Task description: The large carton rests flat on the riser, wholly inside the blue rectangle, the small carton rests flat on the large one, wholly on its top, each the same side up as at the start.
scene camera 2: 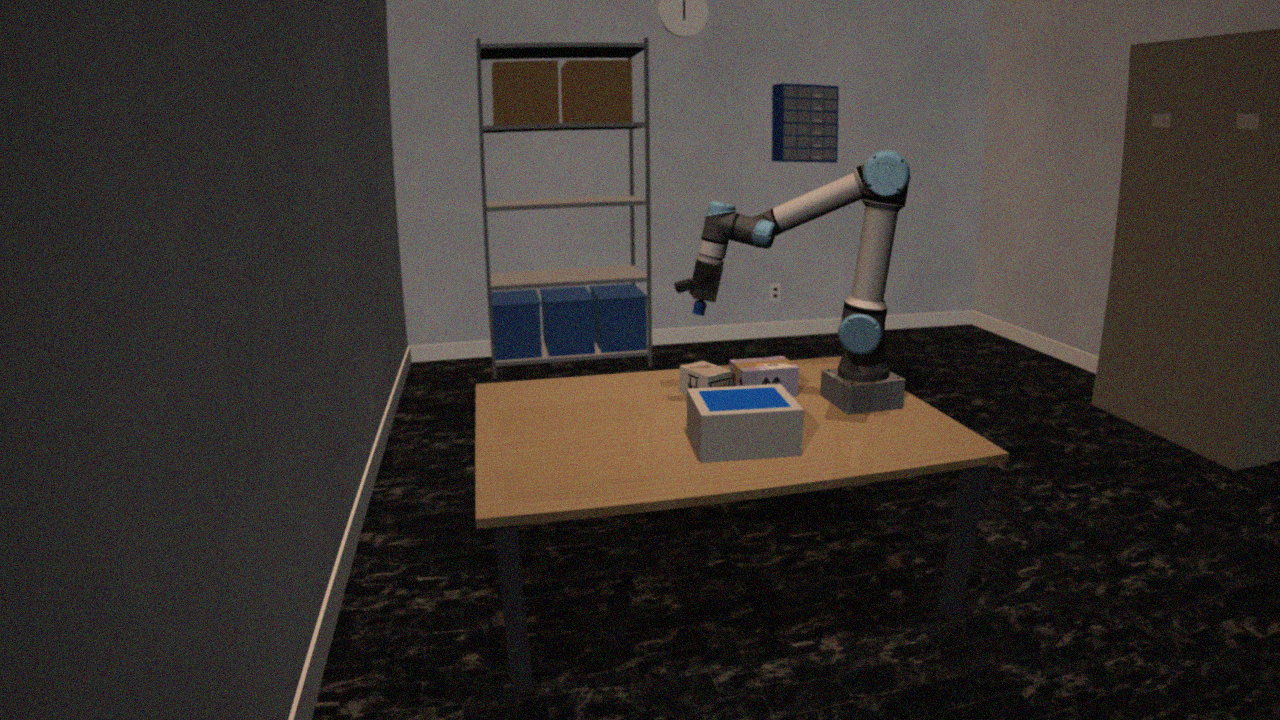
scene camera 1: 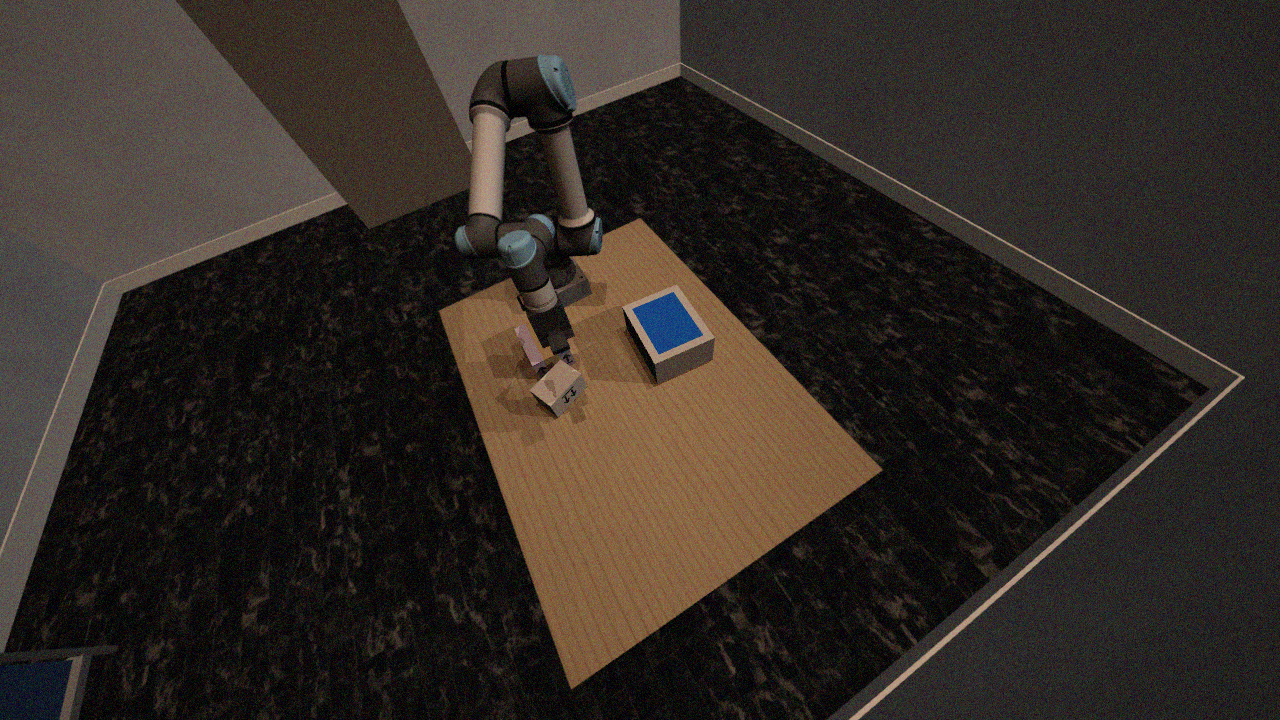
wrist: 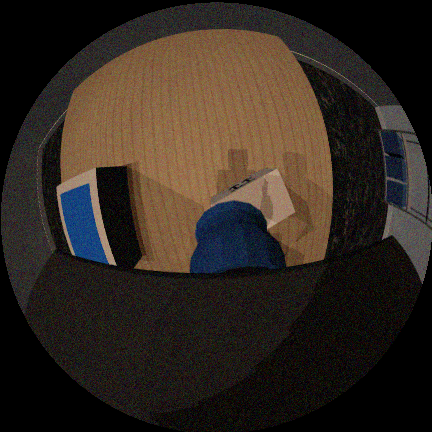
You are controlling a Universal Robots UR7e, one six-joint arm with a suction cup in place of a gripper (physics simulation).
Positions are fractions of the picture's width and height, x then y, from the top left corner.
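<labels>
A small carton (scene camera 2: 0.55, 0.52) stands 2.15 m from the lens, while a large carton (scene camera 2: 0.60, 0.51) stands 2.18 m from the lens.
</labels>
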